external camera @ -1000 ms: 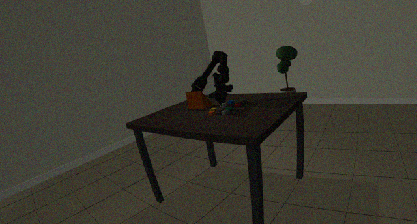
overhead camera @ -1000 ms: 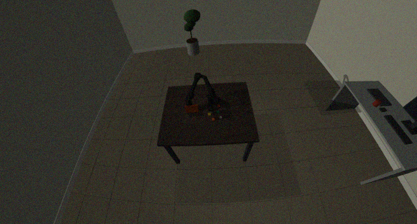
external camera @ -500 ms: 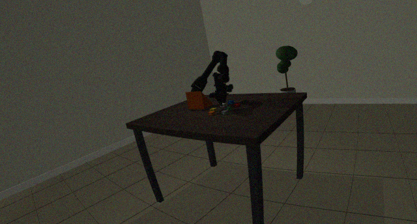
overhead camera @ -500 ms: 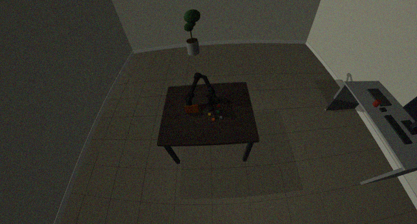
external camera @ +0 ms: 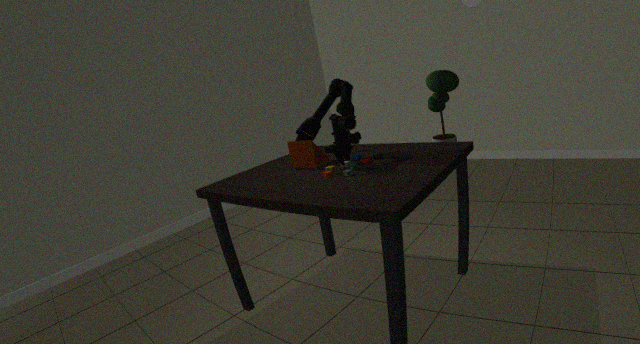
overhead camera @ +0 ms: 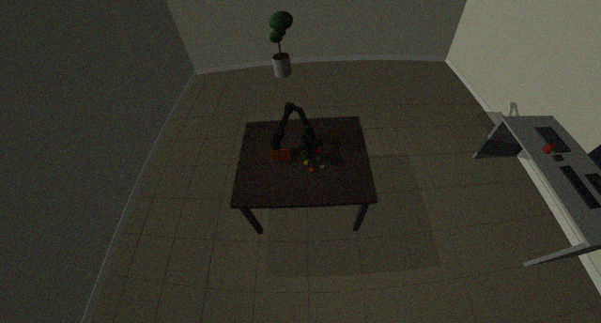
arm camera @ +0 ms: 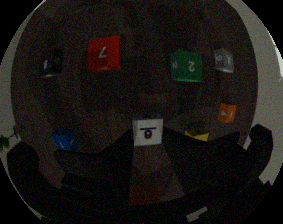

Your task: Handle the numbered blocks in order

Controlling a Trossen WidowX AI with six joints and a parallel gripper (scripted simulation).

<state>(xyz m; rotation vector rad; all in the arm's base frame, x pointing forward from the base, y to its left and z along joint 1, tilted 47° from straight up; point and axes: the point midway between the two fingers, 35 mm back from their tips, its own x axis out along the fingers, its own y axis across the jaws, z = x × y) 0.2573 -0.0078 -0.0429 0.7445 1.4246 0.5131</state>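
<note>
Now: gripper tip right at the white block. From my gripper tip the other things lie so: green block: 7 cm ahead, 6 cm to the right; red block: 9 cm ahead, 3 cm to the left; yellow block: 4 cm behind, 7 cm to the right.
</note>
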